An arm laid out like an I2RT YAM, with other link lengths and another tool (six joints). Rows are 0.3 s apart.
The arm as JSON. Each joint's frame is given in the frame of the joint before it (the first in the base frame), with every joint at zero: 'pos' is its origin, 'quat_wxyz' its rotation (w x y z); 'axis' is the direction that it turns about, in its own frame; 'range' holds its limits. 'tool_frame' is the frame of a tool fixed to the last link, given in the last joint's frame.
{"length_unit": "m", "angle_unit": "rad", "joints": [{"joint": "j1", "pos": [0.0, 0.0, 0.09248], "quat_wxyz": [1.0, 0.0, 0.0, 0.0], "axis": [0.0, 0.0, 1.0], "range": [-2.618, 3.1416]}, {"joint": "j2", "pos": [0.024, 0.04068, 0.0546], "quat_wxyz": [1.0, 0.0, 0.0, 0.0], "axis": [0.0, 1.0, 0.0], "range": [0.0, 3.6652]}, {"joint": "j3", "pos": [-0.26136, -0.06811, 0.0], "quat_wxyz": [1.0, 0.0, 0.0, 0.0], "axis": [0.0, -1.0, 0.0], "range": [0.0, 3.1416]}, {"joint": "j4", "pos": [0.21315, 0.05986, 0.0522], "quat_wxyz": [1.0, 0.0, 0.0, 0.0], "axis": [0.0, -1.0, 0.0], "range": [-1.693, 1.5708]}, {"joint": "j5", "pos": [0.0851, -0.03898, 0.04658], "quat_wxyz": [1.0, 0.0, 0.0, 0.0], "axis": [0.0, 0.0, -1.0], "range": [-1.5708, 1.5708]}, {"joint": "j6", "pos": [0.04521, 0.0, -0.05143], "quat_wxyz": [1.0, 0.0, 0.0, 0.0], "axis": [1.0, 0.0, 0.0], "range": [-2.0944, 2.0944]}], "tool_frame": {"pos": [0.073, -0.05, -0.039], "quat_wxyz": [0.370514, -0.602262, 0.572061, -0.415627]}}
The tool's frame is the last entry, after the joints.
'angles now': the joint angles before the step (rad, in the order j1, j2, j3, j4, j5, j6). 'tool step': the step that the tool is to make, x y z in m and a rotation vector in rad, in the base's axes. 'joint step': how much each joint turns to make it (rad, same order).
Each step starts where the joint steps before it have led.
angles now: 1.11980 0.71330 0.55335 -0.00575 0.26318 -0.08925
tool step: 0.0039 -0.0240 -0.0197 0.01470 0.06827 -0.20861
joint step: -0.00142 0.00218 -0.03433 -0.02020 0.19043 0.11358
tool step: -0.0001 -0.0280 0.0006 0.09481 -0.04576 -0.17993
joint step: 0.00017 -0.08641 -0.06797 0.06755 0.17710 0.03778
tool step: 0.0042 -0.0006 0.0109 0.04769 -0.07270 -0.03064
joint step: -0.00095 -0.00234 -0.03452 0.13856 0.03329 -0.05251
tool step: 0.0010 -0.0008 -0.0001 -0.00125 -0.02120 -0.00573
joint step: -0.00099 -0.00128 -0.02194 0.04418 0.00510 -0.02483
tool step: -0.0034 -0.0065 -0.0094 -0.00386 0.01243 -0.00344
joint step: 0.00035 -0.04345 -0.02995 -0.02998 0.00365 0.01217
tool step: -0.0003 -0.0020 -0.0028 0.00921 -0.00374 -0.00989
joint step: -0.00038 -0.00912 -0.01872 0.01883 0.00950 0.00109
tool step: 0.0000 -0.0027 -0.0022 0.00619 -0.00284 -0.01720
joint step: -0.00166 -0.00553 -0.01428 0.01529 0.01553 0.00043
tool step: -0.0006 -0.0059 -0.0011 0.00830 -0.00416 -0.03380
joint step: -0.00142 -0.01484 -0.01090 0.00534 0.03238 0.00001
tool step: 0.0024 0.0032 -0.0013 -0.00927 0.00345 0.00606
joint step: -0.00943 0.02680 -0.00069 0.01860 -0.01548 -0.00144
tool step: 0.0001 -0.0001 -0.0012 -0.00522 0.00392 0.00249
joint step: -0.00291 -0.00010 -0.00036 -0.00710 -0.00542 0.00143
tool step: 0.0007 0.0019 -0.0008 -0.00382 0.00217 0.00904
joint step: -0.00259 0.00863 -0.00065 0.00488 -0.01164 0.00001
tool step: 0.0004 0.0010 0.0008 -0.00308 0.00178 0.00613
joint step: -0.00237 0.00372 0.00610 -0.00594 -0.00850 0.00001
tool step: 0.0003 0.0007 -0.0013 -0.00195 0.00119 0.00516
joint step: -0.00230 0.00232 -0.00432 0.00437 -0.00746 -0.00001
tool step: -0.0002 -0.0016 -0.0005 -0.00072 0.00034 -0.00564
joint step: -0.00201 -0.00583 -0.00181 -0.00486 0.00363 0.00008
